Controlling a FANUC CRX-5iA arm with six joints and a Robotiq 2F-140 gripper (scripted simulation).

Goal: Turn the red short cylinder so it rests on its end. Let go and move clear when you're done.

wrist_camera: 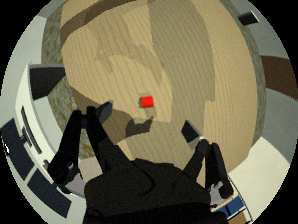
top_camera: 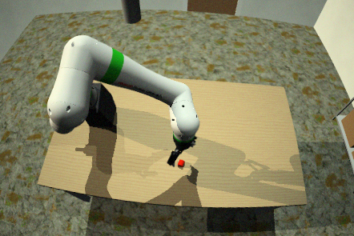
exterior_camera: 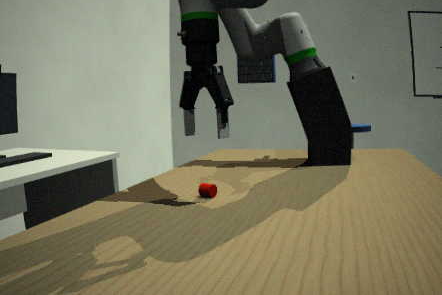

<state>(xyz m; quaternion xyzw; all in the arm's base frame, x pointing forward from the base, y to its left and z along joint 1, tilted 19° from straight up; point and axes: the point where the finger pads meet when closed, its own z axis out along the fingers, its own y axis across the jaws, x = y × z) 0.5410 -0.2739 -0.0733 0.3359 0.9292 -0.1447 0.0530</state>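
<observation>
Now: hand 14 cm above the red short cylinder.
</observation>
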